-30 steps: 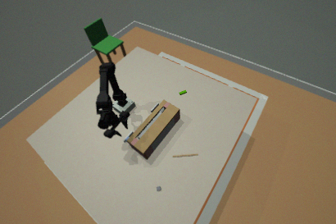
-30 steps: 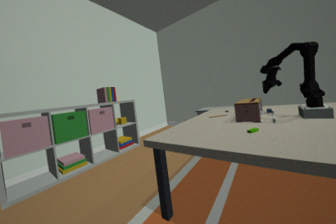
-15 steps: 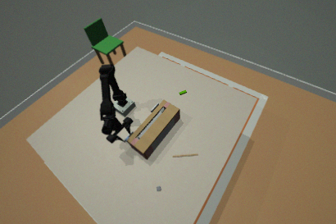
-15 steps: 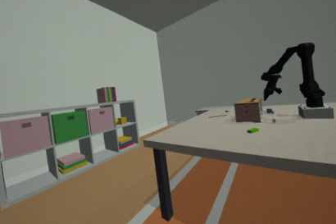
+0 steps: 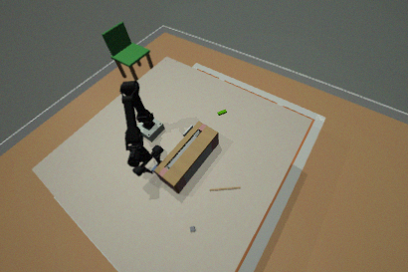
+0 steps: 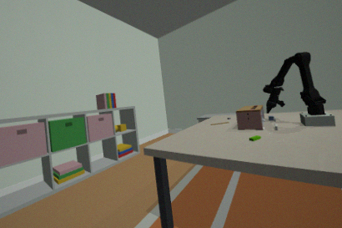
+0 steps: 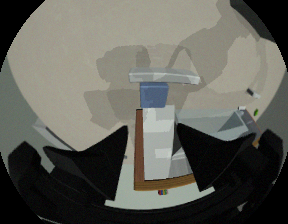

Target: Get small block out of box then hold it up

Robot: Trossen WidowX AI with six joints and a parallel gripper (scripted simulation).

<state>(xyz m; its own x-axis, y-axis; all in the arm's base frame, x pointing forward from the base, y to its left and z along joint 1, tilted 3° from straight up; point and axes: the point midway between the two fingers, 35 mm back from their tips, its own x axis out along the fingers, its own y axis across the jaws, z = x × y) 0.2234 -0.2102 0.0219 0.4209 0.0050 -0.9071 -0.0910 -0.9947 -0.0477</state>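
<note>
My gripper tip is 4 cm above the blue block and 2 cm past it. The rest, counted from my gripper tip: box (16 cm to the left, 8 cm ahead); then thin wooden stick (37 cm ahead, 11 cm to the left, 6 cm below).
</note>
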